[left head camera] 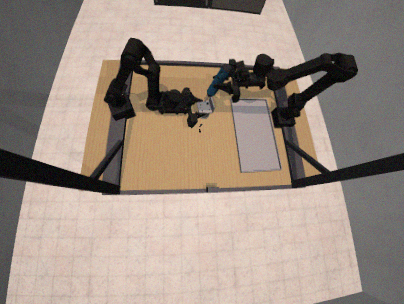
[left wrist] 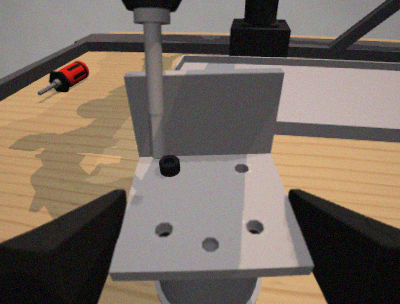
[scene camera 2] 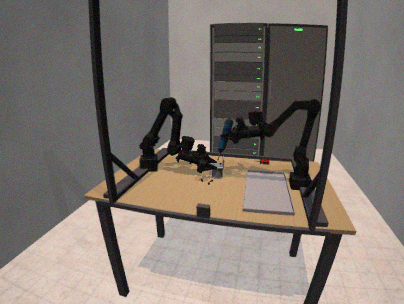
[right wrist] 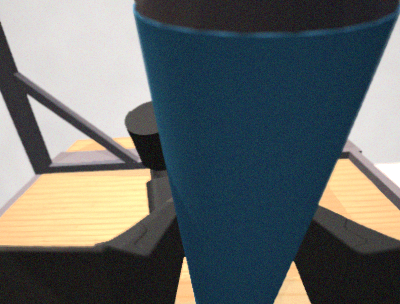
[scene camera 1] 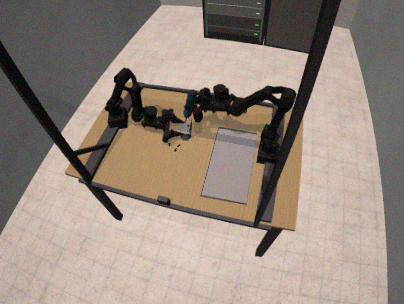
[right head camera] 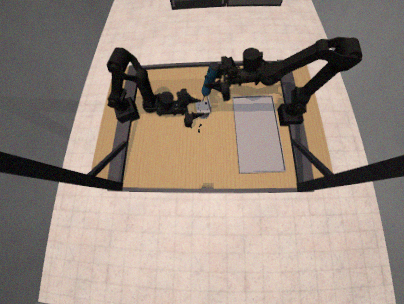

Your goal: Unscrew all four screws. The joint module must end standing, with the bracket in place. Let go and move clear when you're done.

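Frame: origin at the left arm's base, x ahead, y right, z down, level; centimetres.
Seen in the pictures: left gripper, fingertip midpoint: (left head camera: 204, 107) (left wrist: 208, 199) (scene camera 2: 216, 165) (scene camera 1: 184, 128) (right head camera: 202, 107); right gripper, fingertip midpoint: (left head camera: 212, 81) (scene camera 2: 221, 135) (scene camera 1: 185, 103) (right head camera: 204, 81); left arm's base, link origin: (left head camera: 119, 103) (scene camera 2: 148, 157) (scene camera 1: 116, 114) (right head camera: 123, 107); right arm's base, link origin: (left head camera: 286, 115) (left wrist: 259, 23) (scene camera 2: 300, 176) (scene camera 1: 268, 150) (right head camera: 292, 112).
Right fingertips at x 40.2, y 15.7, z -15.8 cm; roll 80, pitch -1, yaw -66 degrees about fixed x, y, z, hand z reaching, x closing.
Pixels of each thing's top centre, then the offset from my right fingertips to it. "*": a spot on its surface instead.
- upright joint module, top centre: (left wrist: 207, 198) (scene camera 2: 217, 165) dz +16.8, dx -2.1, dy +1.4 cm
- black screw, top centre: (left wrist: 169, 160) dz +16.0, dx +0.0, dy +0.0 cm
- blue screwdriver, surface spot: (right wrist: 260, 125) * dz -6.0, dx +5.3, dy +2.4 cm
- red tool, top centre: (left wrist: 59, 70) (scene camera 2: 262, 159) dz +20.2, dx +30.0, dy -12.6 cm
- shallow grey tray, top centre: (left wrist: 320, 83) (scene camera 1: 231, 161) (scene camera 2: 267, 187) (right head camera: 257, 130) (left head camera: 255, 132) dz +21.6, dx +18.9, dy +22.0 cm
- small black box, top centre: (scene camera 2: 203, 205) (scene camera 1: 162, 198) dz +17.4, dx -15.6, dy +39.1 cm
The light grey L-shaped bracket (left head camera: 204, 107) (left wrist: 215, 115) sits on the upright joint module (scene camera 2: 217, 174) (left wrist: 210, 291). In the left wrist view one black screw (left wrist: 169, 165) stands at the bracket's far left hole; the other holes hold no screw. Small black screws (left head camera: 200, 130) (scene camera 2: 210, 182) lie on the table in front. My left gripper (left wrist: 208, 199) is shut on the bracket, one finger at each side. My right gripper (right wrist: 232, 200) is shut on the blue screwdriver (scene camera 2: 224, 136) (right wrist: 260, 125), which points down. Its shaft (left wrist: 153, 75) ends just behind and left of the screw, seemingly off its head.
A red tool (scene camera 2: 264, 161) (left wrist: 76, 73) lies at the back of the table. A shallow grey tray (scene camera 2: 268, 212) (left wrist: 350, 133) lies to the right of the module. Dark frame posts (scene camera 2: 98, 100) stand at the table's sides, and a small black box (scene camera 2: 203, 210) is at the front edge.
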